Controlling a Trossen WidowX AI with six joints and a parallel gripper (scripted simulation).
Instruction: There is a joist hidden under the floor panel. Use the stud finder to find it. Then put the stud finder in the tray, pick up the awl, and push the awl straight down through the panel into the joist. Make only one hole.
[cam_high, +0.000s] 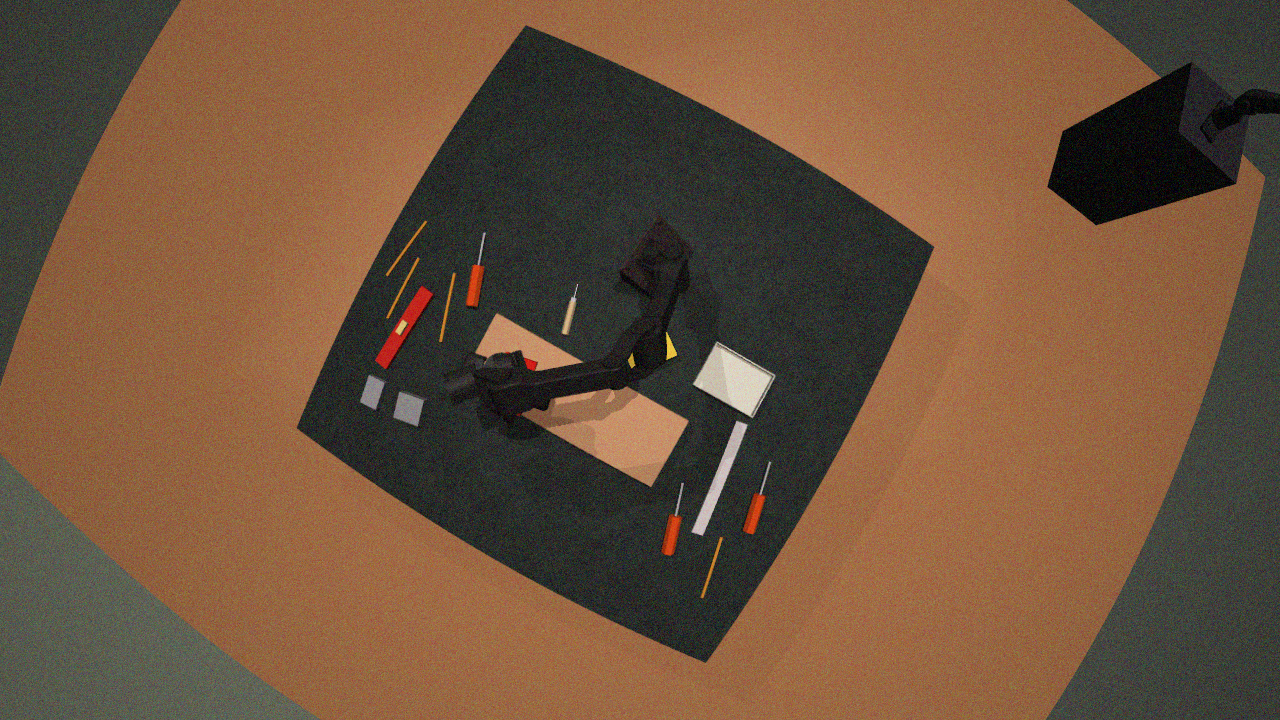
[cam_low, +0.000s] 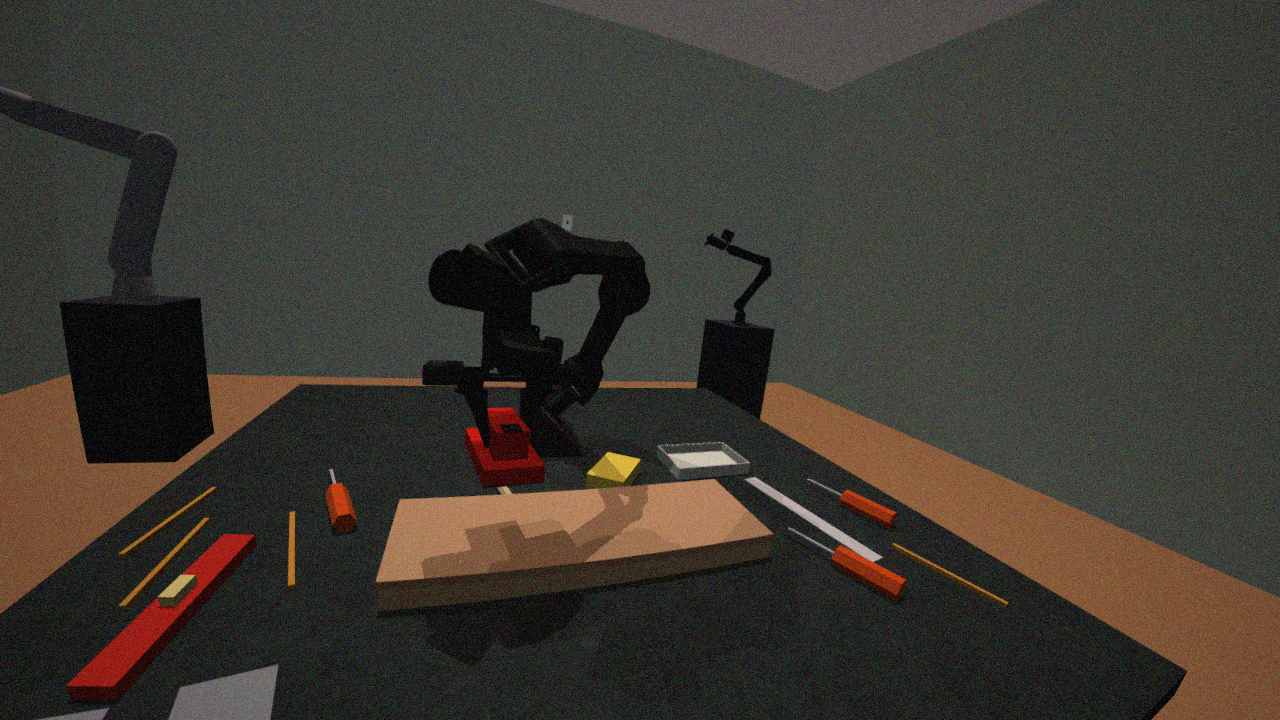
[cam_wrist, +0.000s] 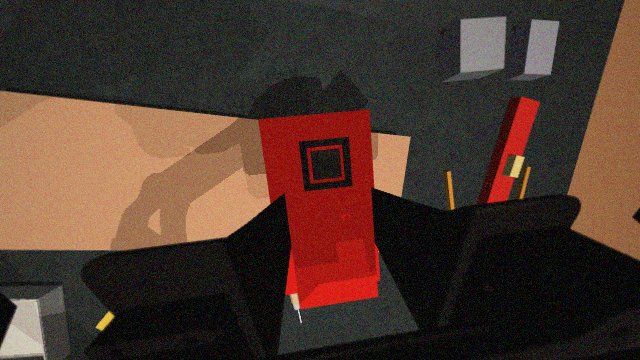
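My gripper tip is now 44 cm to the right of the white tray, 24 cm past it and 16 cm above it. Round my gripper tip: awl (22 cm behind, 16 cm below, 1 cm to the left); red stud finder (2 cm above, 1 cm ahead); square indicator light (3 cm above, 2 cm ahead).
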